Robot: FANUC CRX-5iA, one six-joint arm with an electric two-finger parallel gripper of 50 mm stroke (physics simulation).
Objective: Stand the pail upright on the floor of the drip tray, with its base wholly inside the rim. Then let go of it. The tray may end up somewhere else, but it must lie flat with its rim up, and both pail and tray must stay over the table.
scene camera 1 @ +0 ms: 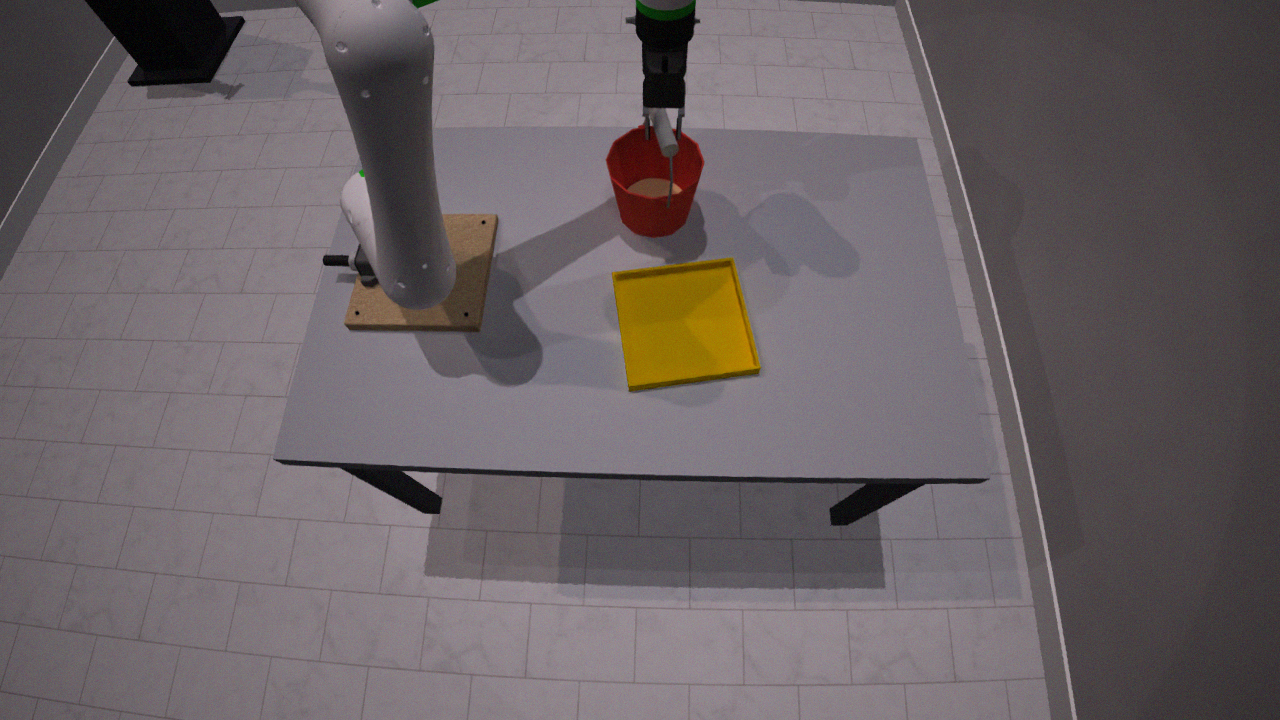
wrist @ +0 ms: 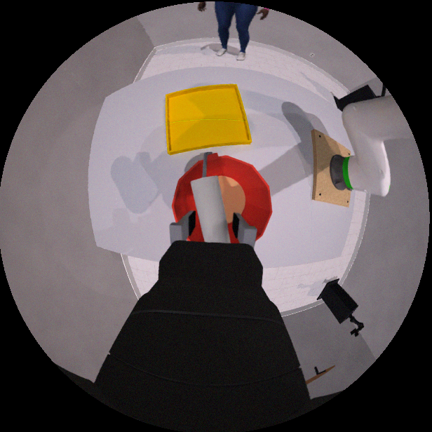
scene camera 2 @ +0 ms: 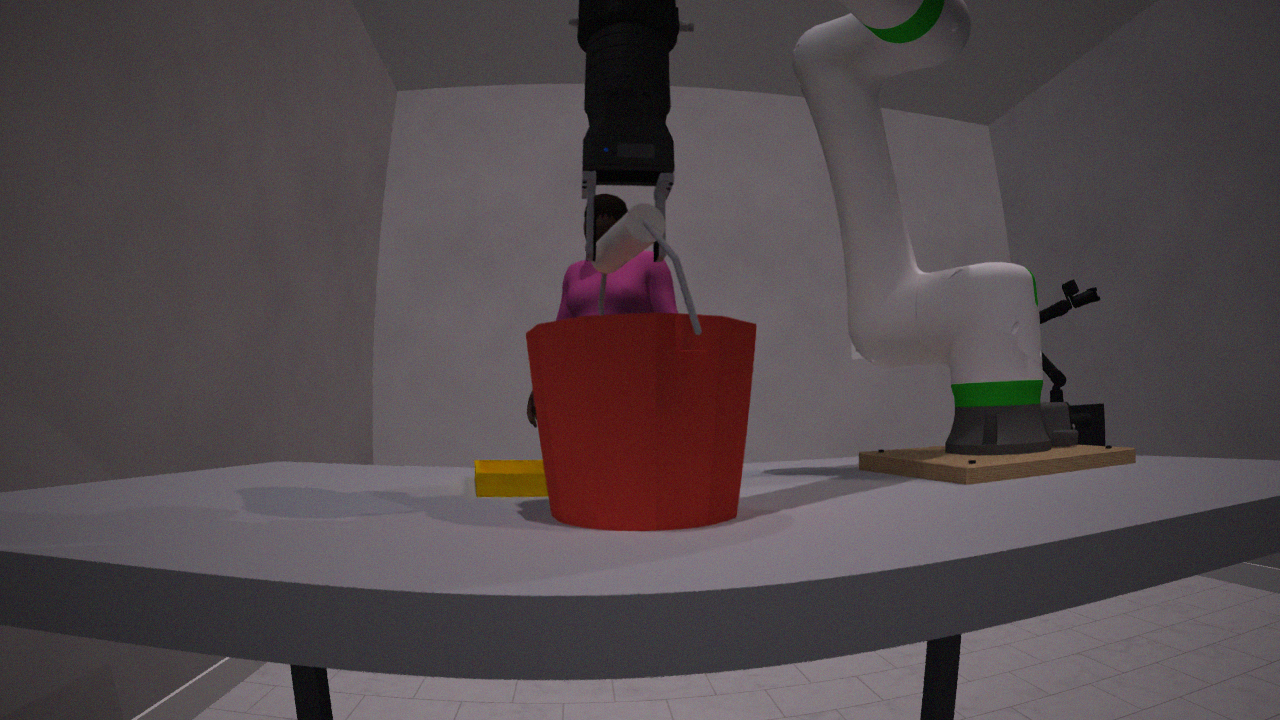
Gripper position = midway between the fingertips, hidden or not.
Observation:
I see my gripper (scene camera 2: 625, 258), a yellow drip tray (scene camera 1: 684, 323) and a red pail (scene camera 2: 642, 423).
The yellow drip tray is seen too in the wrist view (wrist: 204, 116) and in scene camera 2 (scene camera 2: 494, 478). The red pail also shows in scene camera 1 (scene camera 1: 640, 174) and in the wrist view (wrist: 243, 189). My gripper also shows in scene camera 1 (scene camera 1: 663, 135) and in the wrist view (wrist: 213, 219).

